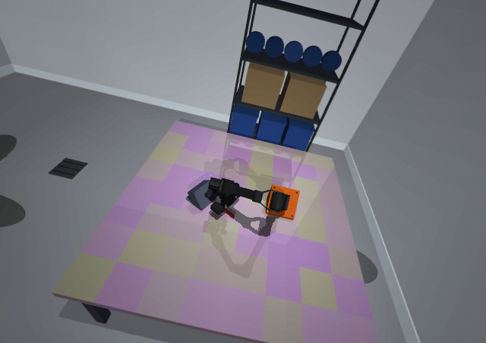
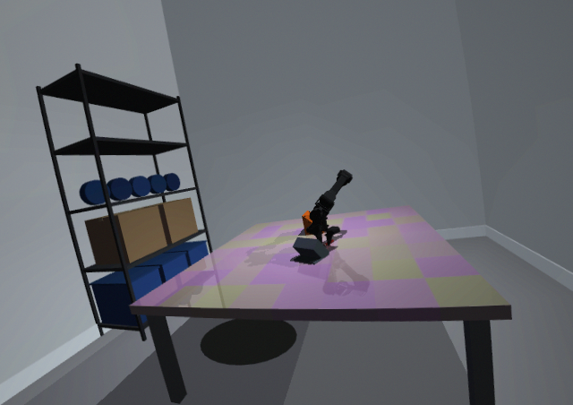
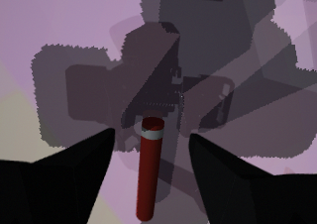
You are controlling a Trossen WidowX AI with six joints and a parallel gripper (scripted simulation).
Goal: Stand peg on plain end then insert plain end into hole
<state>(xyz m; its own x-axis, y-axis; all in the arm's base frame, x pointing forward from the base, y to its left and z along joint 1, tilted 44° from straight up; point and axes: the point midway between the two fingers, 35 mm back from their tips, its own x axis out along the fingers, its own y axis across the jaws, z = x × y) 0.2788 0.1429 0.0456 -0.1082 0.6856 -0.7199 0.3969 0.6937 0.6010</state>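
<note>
Now: the red peg 10 mm behind my gripper tip. Round my gripper tip: sloped panel: 140 mm ahead, 30 mm to the right, 30 mm above.
</note>
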